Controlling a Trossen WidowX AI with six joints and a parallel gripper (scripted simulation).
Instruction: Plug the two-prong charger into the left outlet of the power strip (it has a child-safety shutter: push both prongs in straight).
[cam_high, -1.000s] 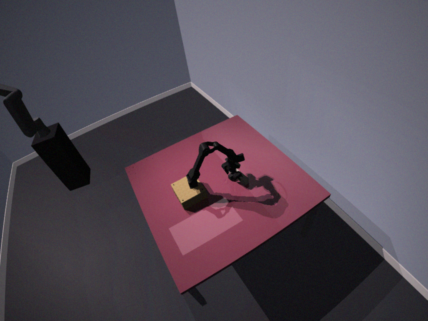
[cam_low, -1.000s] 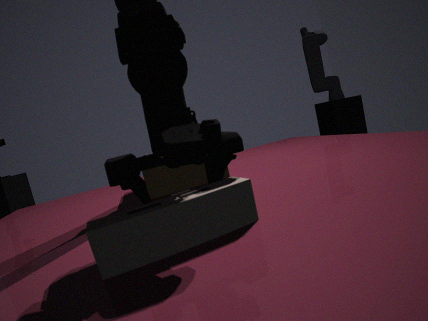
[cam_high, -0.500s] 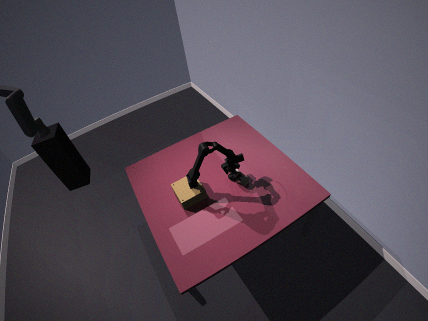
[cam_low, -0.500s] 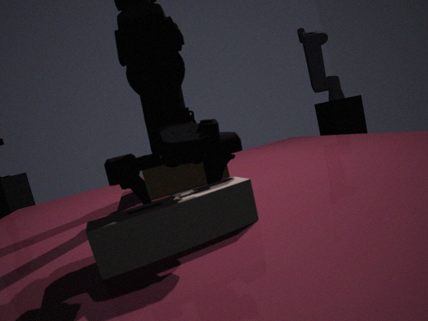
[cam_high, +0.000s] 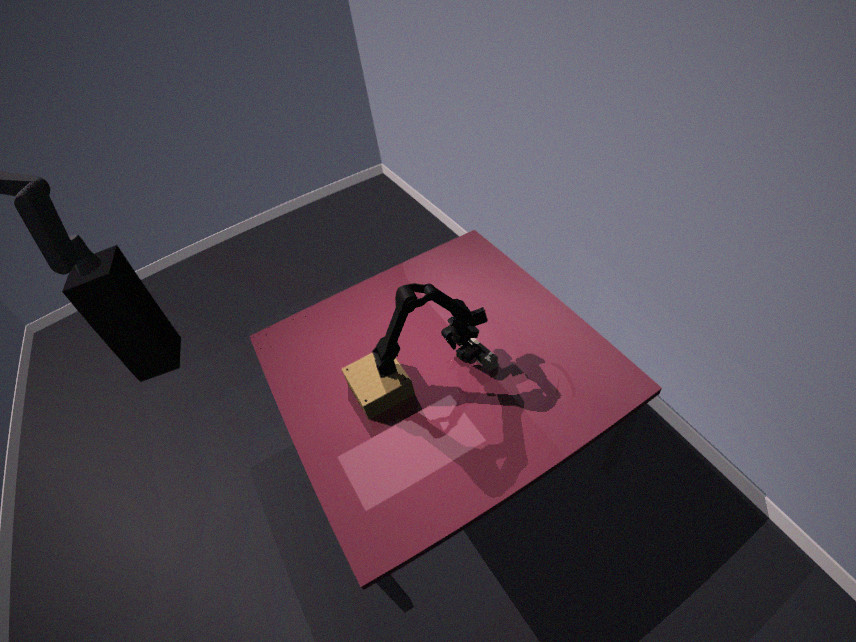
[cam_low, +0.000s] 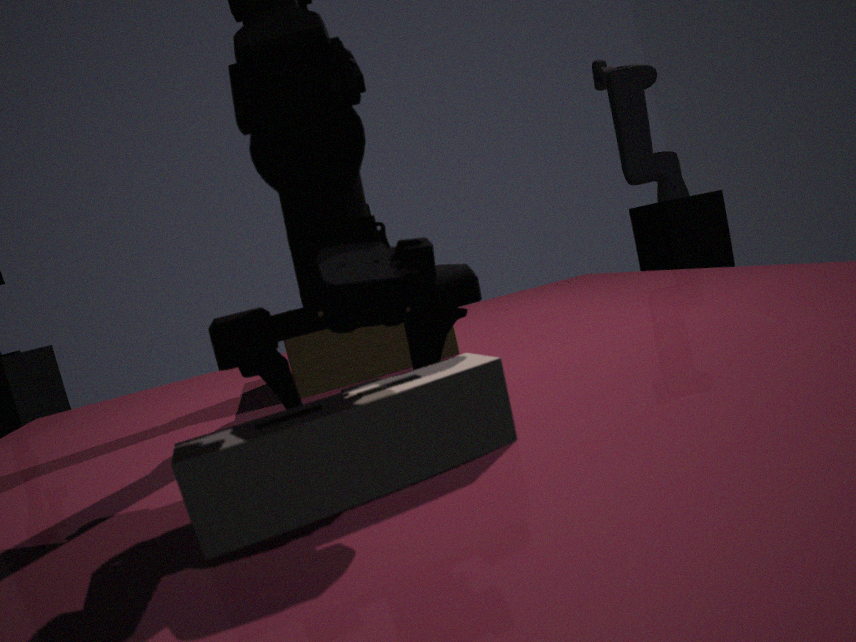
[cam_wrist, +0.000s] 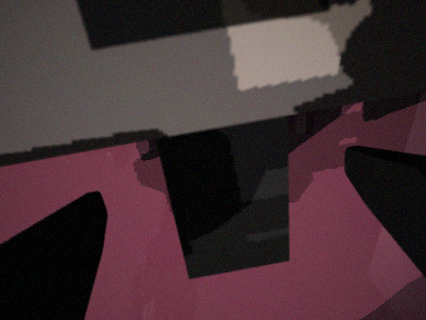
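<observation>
Now: gripper tip 3 cm short of the charger, 1 cm to the right of it and 1 cm below it.
</observation>
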